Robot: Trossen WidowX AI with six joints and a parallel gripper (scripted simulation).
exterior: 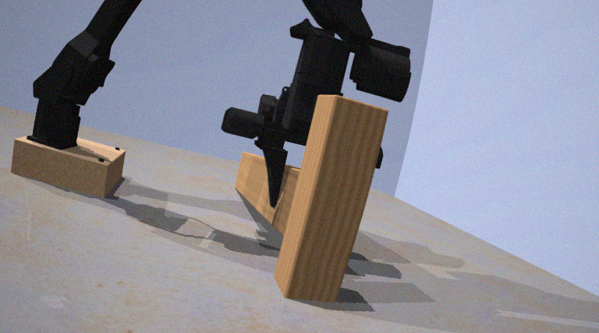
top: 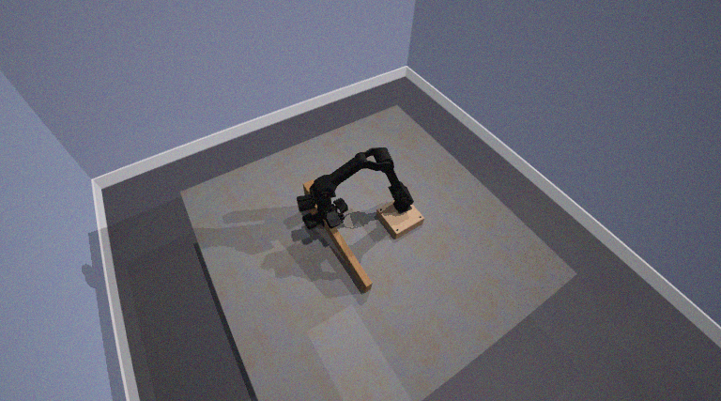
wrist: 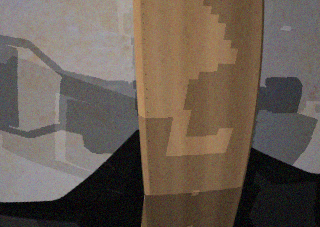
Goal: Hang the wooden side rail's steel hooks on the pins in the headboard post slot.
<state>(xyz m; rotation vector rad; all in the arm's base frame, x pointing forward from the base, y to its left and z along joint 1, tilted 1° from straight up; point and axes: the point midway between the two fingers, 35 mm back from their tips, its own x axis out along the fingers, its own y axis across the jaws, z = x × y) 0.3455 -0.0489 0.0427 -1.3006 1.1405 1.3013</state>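
My gripper tip is 130 mm to the left of the headboard post, 40 mm below it and 20 mm short of it.
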